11 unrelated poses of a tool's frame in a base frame.
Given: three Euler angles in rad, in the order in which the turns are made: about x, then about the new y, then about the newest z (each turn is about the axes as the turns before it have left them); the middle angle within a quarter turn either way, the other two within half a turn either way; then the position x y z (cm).
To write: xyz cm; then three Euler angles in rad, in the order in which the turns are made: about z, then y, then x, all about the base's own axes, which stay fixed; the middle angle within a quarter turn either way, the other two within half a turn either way. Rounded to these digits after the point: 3 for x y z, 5 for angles.
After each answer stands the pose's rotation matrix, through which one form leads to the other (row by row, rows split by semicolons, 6 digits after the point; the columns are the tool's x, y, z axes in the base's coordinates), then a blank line. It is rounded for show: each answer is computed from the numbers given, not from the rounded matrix.
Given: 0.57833 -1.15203 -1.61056 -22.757 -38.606 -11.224
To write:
-22.757 -38.606 -11.224 -1.61056 -1.15203 0.57833
-0.016165 0.406312 -0.913591; -0.816862 -0.532287 -0.222277; -0.576606 0.742685 0.340506

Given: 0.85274 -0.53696 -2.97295 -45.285 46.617 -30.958
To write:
-45.285 46.617 -30.958 -2.97295 -0.53696 0.85274
-0.847078 0.144223 -0.511526; 0.269330 -0.713246 -0.647102; -0.458171 -0.685915 0.565331

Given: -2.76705 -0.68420 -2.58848 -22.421 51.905 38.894
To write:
-22.421 51.905 38.894 -2.58848 -0.68420 -2.76705
-0.659379 0.407098 -0.632053; 0.292163 0.913382 0.283504; 0.692720 0.002274 -0.721203

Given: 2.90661 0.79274 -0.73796 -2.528 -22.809 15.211
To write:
-2.528 -22.809 15.211 -0.73796 0.79274 2.90661
0.519293 0.472222 0.712279; 0.776984 -0.607939 -0.163420; 0.355852 0.638292 -0.682607

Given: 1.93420 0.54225 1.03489 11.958 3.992 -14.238
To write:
11.958 3.992 -14.238 1.03489 0.54225 1.93420
0.437372 -0.736467 0.516065; -0.059321 -0.596241 -0.800610; 0.897322 0.319551 -0.304467

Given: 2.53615 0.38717 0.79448 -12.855 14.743 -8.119
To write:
-12.855 14.743 -8.119 0.79448 0.38717 2.53615
0.648794 -0.660687 0.377569; -0.436115 -0.729435 -0.527000; 0.623594 0.177251 -0.761388

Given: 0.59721 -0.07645 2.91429 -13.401 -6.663 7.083
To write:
-13.401 -6.663 7.083 2.91429 -0.07645 0.59721
-0.971432 -0.224692 -0.076376; 0.228188 -0.795959 -0.560695; 0.065192 -0.562105 0.824492

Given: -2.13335 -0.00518 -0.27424 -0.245 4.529 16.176
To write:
-0.245 4.529 16.176 -0.27424 -0.00518 -2.13335
0.962618 0.270812 -0.005180; 0.148657 -0.512231 0.845885; 0.226422 -0.815034 -0.533341

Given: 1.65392 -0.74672 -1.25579 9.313 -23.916 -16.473
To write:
9.313 -23.916 -16.473 -1.25579 -0.74672 1.65392
0.227385 0.697808 -0.679235; -0.130773 -0.669307 -0.731387; -0.964984 0.255132 -0.060936

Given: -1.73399 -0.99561 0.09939 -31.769 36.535 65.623
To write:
-31.769 36.535 65.623 0.09939 -0.99561 -1.73399
0.541306 -0.053978 -0.839091; 0.807735 -0.243822 0.536763; -0.233563 -0.968317 -0.088382

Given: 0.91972 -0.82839 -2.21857 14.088 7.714 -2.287
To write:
14.088 7.714 -2.287 -2.21857 -0.82839 0.91972
-0.407945 0.539112 -0.736844; -0.129611 -0.833074 -0.537762; -0.903760 -0.123874 0.409723

